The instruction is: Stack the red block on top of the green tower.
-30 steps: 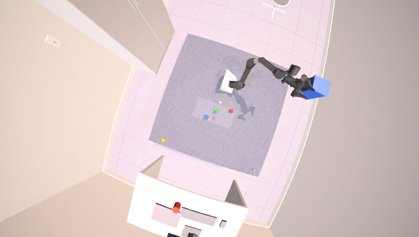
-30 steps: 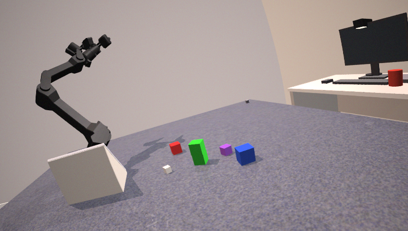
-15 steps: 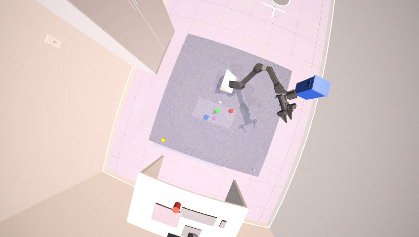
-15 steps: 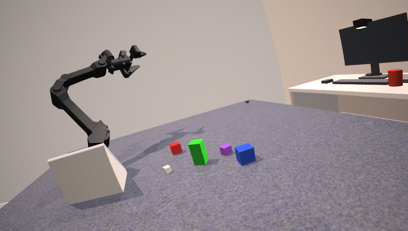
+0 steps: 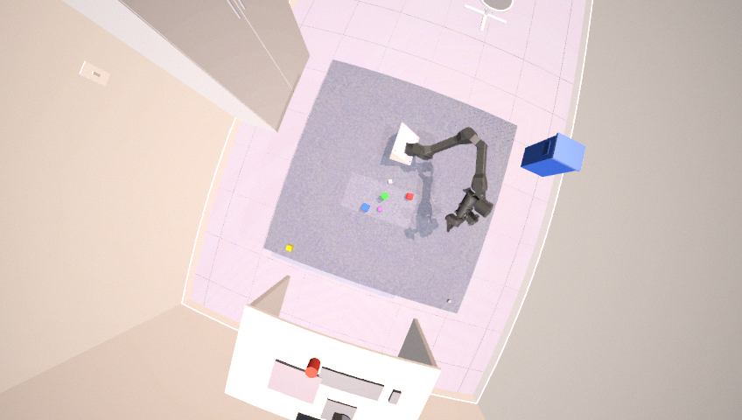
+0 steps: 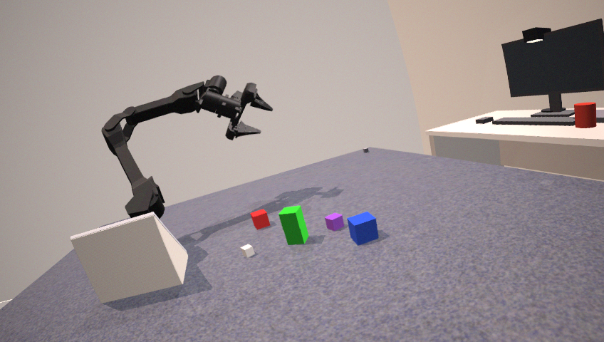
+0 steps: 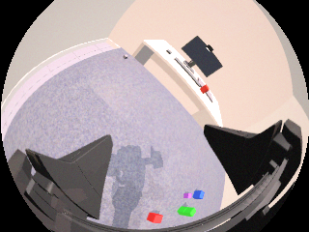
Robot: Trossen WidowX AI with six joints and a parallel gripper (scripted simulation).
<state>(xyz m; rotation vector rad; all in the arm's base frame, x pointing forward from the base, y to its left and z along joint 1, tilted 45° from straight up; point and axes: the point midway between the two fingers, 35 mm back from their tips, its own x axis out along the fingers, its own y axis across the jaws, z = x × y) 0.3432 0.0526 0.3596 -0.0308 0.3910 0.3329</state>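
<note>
Now: gripper tip 22 cm to the left of the red block, 21 cm above it and 13 cm past it. From my gripper tip the other things lie so: purple block (37 cm to the right, 21 cm below, 2 cm behind); small white cube (35 cm to the right, 22 cm below, 19 cm behind); blue block (45 cm to the right, 20 cm below).
</note>
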